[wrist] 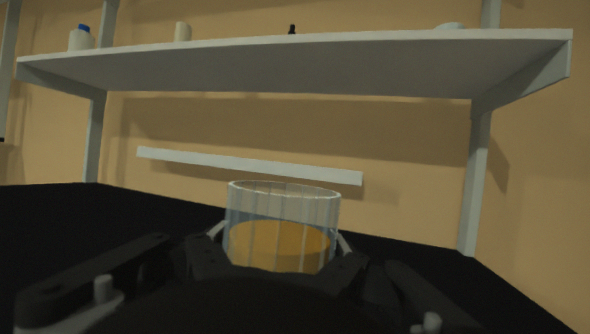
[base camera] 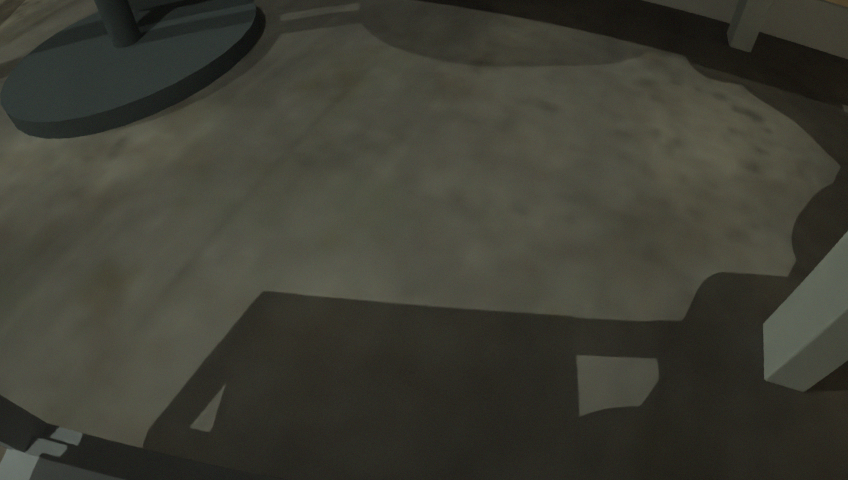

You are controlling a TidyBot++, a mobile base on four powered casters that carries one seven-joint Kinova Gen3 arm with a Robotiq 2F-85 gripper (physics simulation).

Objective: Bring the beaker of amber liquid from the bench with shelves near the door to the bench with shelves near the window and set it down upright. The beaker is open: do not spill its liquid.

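The clear open beaker [wrist: 282, 230] with amber liquid stands upright between the fingers in the wrist view, its rim up and the liquid surface well below the rim. My gripper [wrist: 280, 239] is shut on the beaker, one finger on each side of it. Behind it is a bench with a black top [wrist: 45, 210] and a grey shelf [wrist: 300, 65] above. The beaker's base is hidden behind the gripper, so I cannot tell whether it touches the bench top. The beaker and gripper do not show in the base camera view.
On the shelf stand a white bottle with a blue cap [wrist: 81, 40], a cream cylinder [wrist: 182, 32], a small black-topped item [wrist: 292, 30] and a pale bowl [wrist: 451, 26]. In the base camera view are a round grey pedestal base [base camera: 119, 83] and a pale leg [base camera: 815, 333] at right.
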